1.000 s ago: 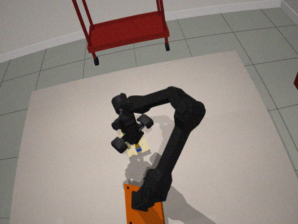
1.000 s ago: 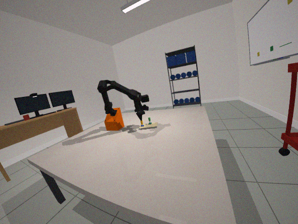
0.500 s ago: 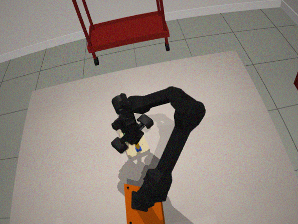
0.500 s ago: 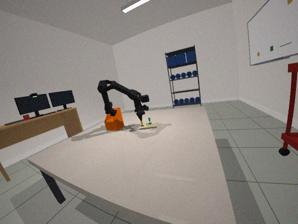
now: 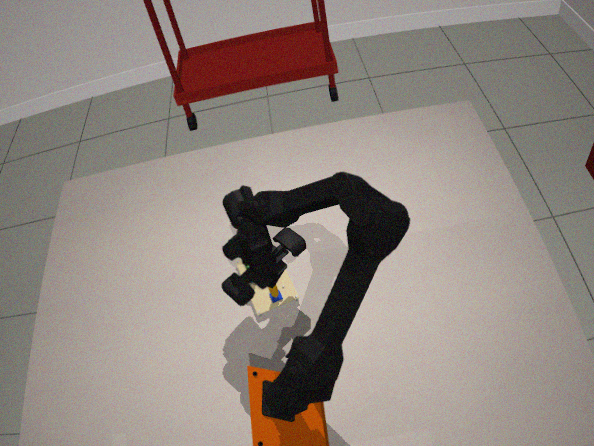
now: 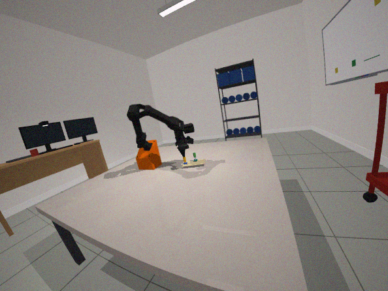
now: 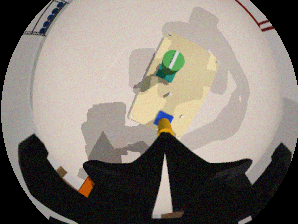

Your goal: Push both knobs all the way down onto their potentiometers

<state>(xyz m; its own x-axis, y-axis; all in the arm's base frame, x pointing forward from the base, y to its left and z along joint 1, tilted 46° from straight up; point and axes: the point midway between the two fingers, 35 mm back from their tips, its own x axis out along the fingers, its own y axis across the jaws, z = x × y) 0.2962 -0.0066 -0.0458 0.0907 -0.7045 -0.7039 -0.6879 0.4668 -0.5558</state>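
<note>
My gripper tip is now 20 mm above the orange knob. The rest, counted from my gripper tip: green knob (60 mm ahead, 50 mm to the left).
</note>
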